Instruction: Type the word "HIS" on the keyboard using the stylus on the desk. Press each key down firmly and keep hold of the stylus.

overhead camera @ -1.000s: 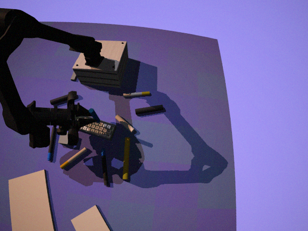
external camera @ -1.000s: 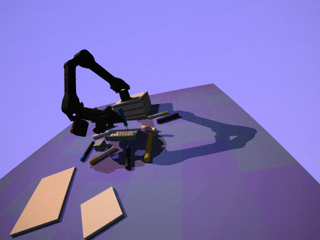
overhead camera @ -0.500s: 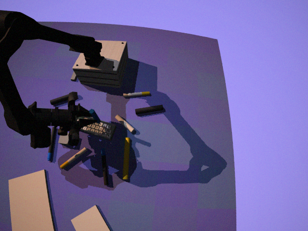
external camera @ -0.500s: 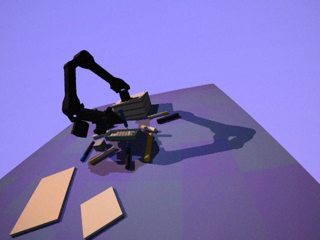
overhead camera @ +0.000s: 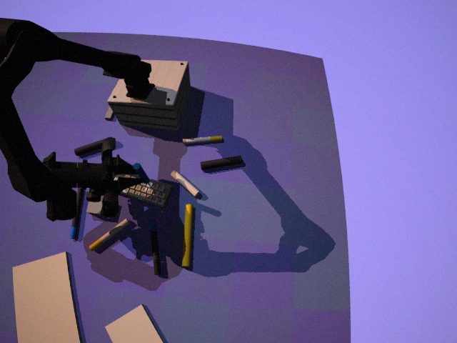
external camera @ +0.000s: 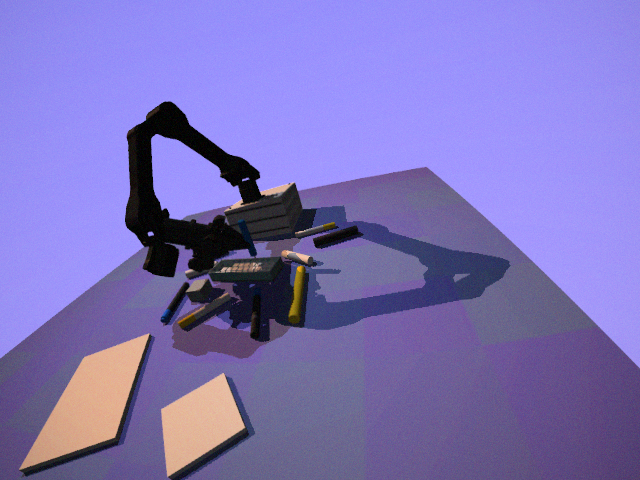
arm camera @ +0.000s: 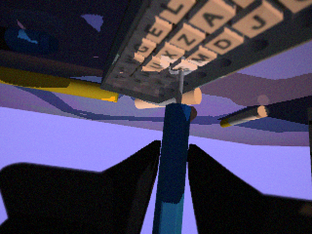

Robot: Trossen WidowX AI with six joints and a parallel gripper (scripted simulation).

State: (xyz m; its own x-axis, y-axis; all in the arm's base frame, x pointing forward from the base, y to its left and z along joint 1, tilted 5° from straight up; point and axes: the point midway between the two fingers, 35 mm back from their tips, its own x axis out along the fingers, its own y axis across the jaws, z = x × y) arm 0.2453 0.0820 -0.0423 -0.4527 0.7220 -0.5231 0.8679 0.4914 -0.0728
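Now: the blue stylus 20 mm below my gripper tip. The rest, counted from my gripper tip: small cube: 120 mm to the right, 100 mm ahead, 60 mm below; then yellow marker: 140 mm to the left, 100 mm ahead, 60 mm below.
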